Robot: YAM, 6 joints.
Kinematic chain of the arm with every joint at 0, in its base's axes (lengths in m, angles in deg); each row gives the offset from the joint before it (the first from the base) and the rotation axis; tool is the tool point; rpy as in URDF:
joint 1: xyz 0 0 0.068 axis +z
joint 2: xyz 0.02 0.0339 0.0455 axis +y
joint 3: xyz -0.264 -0.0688 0 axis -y
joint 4: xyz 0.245 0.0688 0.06 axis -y
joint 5: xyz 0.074 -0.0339 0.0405 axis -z
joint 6: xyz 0.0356 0 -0.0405 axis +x
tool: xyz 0 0 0 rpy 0 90 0
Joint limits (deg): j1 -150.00..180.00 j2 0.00..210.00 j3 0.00..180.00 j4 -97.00..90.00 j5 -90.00..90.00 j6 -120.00..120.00
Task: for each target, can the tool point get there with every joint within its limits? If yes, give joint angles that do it. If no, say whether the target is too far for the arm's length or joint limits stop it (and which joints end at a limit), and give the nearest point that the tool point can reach.
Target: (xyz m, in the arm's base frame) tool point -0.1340 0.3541 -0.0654
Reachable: yes | joints 105.55 151.73 77.31 -14.91 -73.53 -65.22
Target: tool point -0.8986 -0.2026 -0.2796
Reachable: no: too far | nearest point -0.5873 -0.0170 -0.1403 | short by 0.388 m
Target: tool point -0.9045 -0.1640 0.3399
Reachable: no: too far | nearest point -0.6226 -0.0161 0.2677 | short by 0.326 m
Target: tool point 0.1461 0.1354 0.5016
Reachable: yes | joints 36.77 65.83 64.04 69.23 -36.11 26.36
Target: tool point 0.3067 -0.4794 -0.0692
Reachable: yes | joints -58.11 176.01 136.63 -18.28 -11.59 80.36
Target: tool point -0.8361 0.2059 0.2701
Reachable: no: too far | nearest point -0.6168 0.1519 0.2281 | short by 0.230 m
